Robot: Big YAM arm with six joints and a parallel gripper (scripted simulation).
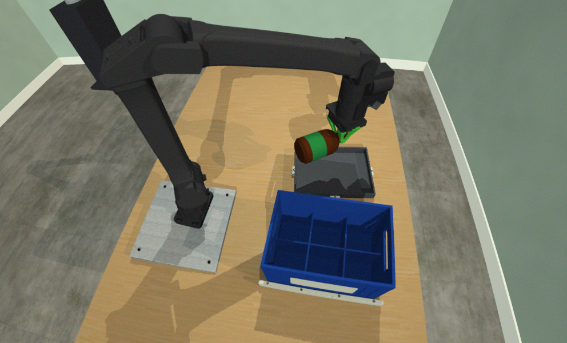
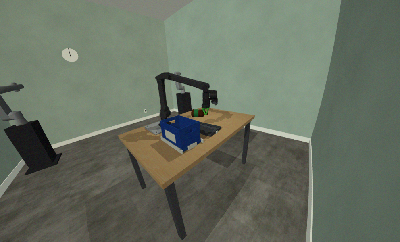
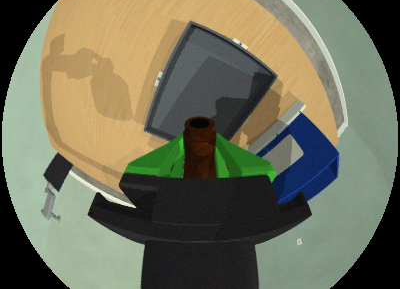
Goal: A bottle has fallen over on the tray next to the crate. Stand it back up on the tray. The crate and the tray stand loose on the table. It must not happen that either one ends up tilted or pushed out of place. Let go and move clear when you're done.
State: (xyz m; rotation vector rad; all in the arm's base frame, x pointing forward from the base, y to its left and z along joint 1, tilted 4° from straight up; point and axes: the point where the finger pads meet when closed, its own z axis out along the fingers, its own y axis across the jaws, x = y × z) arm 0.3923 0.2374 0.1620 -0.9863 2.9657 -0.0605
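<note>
My hand is 4 cm past the brown bottle and 3 cm to the left of it. The rest, counted from my hand: blue crate: 30 cm to the right, 8 cm below; then dark grey tray: 2 cm to the right, 15 cm below.
</note>
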